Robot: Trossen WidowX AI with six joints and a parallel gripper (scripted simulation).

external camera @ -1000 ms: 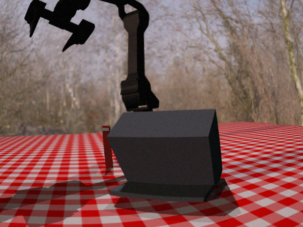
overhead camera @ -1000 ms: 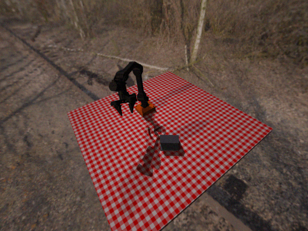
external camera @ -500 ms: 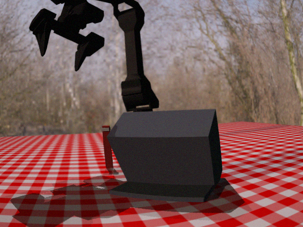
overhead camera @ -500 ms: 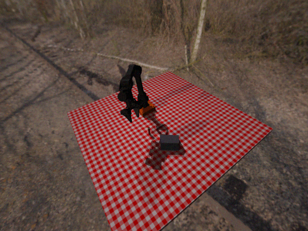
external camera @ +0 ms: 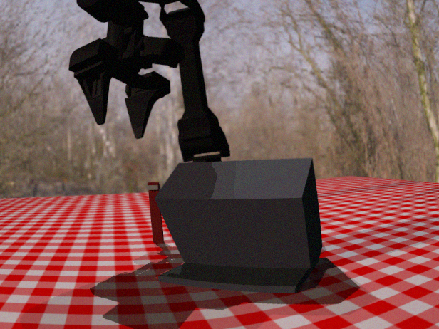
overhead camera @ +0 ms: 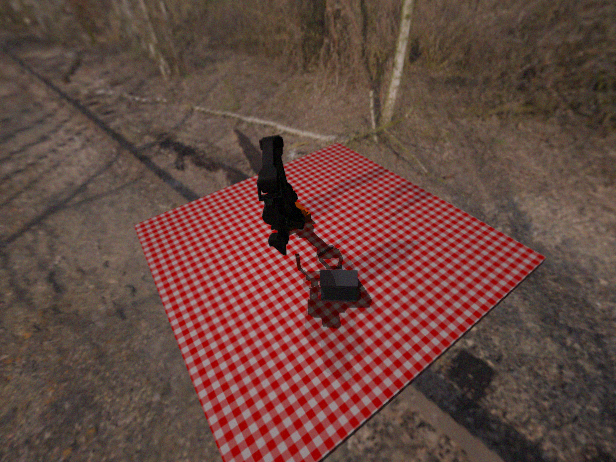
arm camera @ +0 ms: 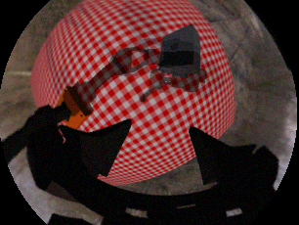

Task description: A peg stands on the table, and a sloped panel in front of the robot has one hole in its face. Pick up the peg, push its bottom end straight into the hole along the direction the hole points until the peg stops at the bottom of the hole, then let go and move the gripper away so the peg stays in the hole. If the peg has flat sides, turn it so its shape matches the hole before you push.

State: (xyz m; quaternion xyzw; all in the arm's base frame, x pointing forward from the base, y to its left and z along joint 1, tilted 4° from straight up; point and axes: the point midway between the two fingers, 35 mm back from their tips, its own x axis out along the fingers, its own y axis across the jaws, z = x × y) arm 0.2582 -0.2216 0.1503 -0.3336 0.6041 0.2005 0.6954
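My gripper tip is now 4 cm to the right of the peg and 9 cm above it. From my gripper tip the other things lie so: panel (18 cm ahead, 8 cm to the left, 10 cm below).
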